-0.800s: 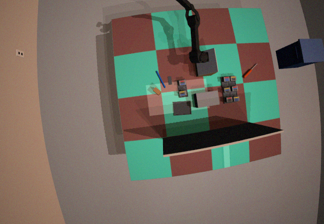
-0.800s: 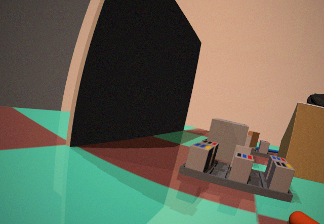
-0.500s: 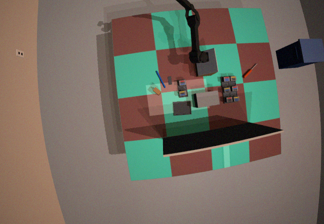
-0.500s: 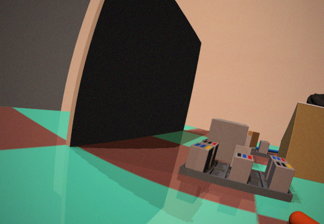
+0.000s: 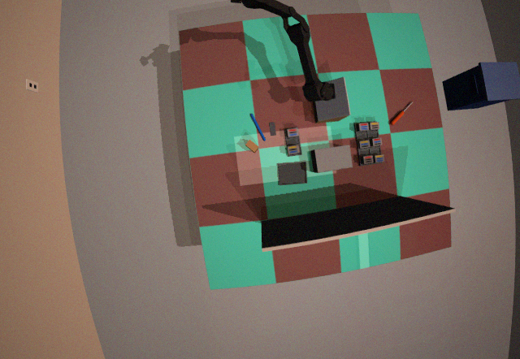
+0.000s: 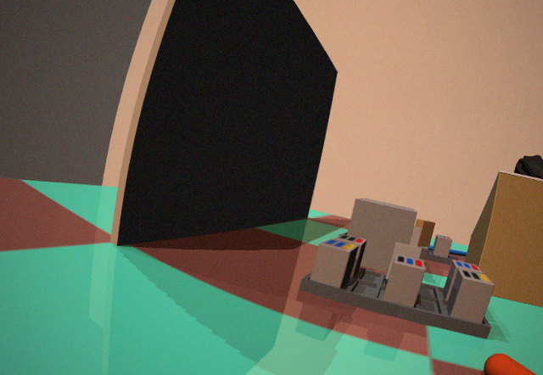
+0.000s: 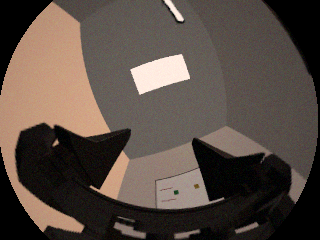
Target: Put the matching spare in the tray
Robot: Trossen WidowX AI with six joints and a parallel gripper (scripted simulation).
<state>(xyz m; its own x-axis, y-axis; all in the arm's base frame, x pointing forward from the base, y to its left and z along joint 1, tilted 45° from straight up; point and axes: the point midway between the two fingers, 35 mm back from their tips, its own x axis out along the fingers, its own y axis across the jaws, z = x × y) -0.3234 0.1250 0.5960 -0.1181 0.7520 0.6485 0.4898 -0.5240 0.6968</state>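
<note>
My gripper tip is now 65 cm above the small tan spare, 57 cm to the right of it and 53 cm short of it. Round my gripper tip: grey tray (68 cm below, 64 cm ahead, 16 cm to the left); then mounted unit (64 cm below, 59 cm ahead, 34 cm to the left); then blue pen (68 cm below, 42 cm ahead, 2 cm to the left).
</note>
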